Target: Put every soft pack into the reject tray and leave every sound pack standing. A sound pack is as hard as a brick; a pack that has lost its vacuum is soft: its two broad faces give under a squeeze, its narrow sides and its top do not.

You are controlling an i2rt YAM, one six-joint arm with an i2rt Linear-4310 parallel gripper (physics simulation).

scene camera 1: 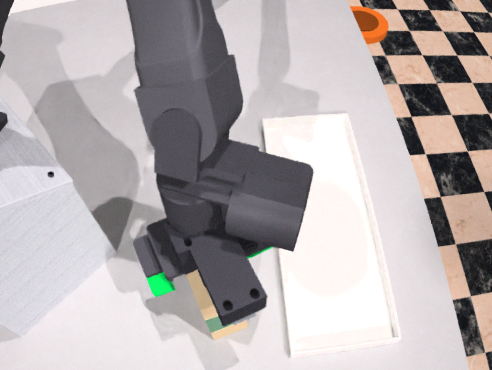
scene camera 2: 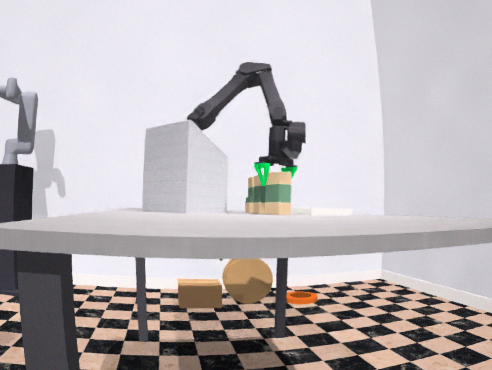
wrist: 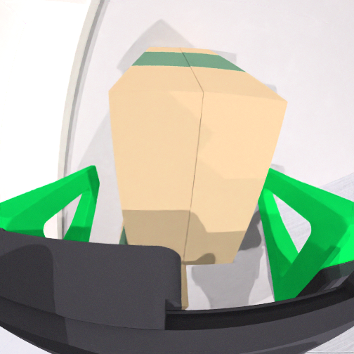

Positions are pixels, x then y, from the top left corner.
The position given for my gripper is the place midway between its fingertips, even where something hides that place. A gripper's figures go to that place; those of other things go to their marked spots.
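My gripper [scene camera 1: 208, 270]: 0.55 m from the lens. A white reject tray [scene camera 1: 337, 293]: 0.64 m from the lens. My gripper is thus nearer to the lens than the white reject tray.
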